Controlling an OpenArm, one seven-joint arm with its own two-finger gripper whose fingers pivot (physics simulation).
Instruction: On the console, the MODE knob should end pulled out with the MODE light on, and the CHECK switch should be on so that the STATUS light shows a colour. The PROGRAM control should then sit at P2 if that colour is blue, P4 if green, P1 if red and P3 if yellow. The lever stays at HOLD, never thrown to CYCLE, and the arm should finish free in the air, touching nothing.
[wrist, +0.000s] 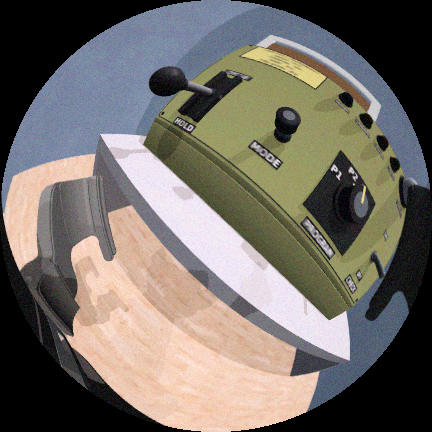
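Observation:
The olive console (225, 135) is tilted in view. The black MODE knob (287, 120) stands out from the panel on a stem. The PROGRAM knob (354, 202) has its yellow pointer near P2, slightly to its right; the exact setting is hard to tell. The CHECK switch (377, 265) is a small lever at the lower right; its position is unclear. The lever (200, 89) with its black ball is at the HOLD end. The STATUS light (409, 185) looks grey, partly hidden by a finger. My gripper (215, 240) is open, with its fingers apart and no control between them.
Several small dark lamps (366, 121) line the console's far side, with a yellow note (285, 67) near them. The console stands on a white-topped stand (200, 210) with grey sides. Wood-patterned floor (165, 365) lies below, and a blue surface (100, 65) is behind.

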